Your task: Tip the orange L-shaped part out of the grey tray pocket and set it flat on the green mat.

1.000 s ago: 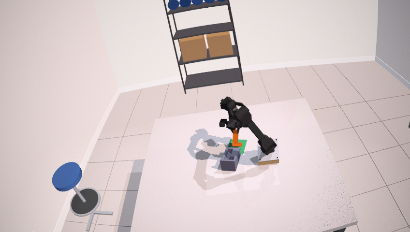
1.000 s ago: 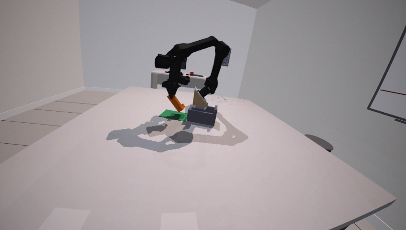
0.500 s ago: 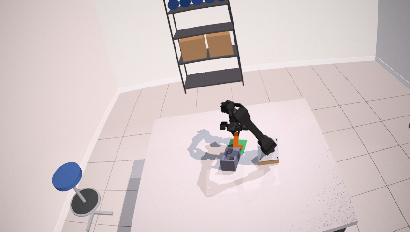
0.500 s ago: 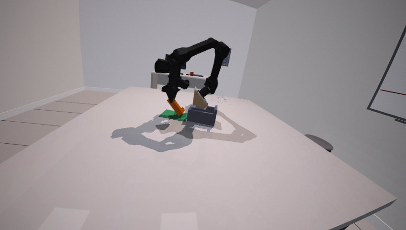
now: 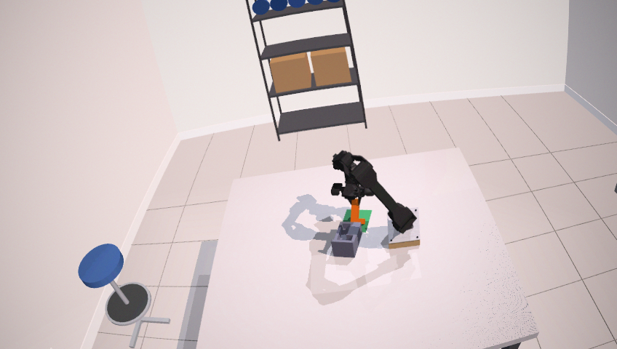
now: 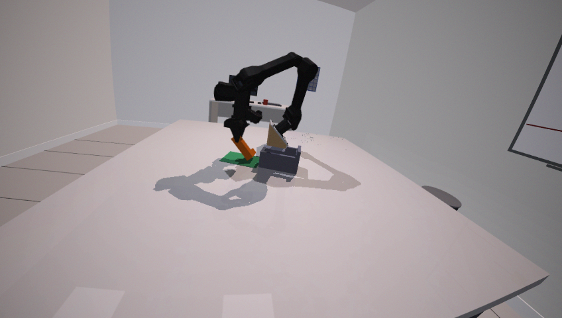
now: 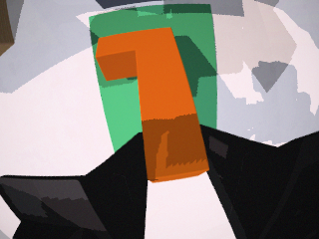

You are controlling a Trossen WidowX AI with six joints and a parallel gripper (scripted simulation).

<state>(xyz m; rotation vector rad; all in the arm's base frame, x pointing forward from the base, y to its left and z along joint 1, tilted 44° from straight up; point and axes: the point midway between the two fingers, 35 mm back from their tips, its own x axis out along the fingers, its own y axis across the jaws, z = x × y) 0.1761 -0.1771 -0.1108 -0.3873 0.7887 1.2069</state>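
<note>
Now: the orange L-shaped part 3 cm to the left of my gripper tip and 3 cm below it. The rest, counted from my gripper tip: green mat (9 cm below, 2 cm to the left, 1 cm ahead).
</note>
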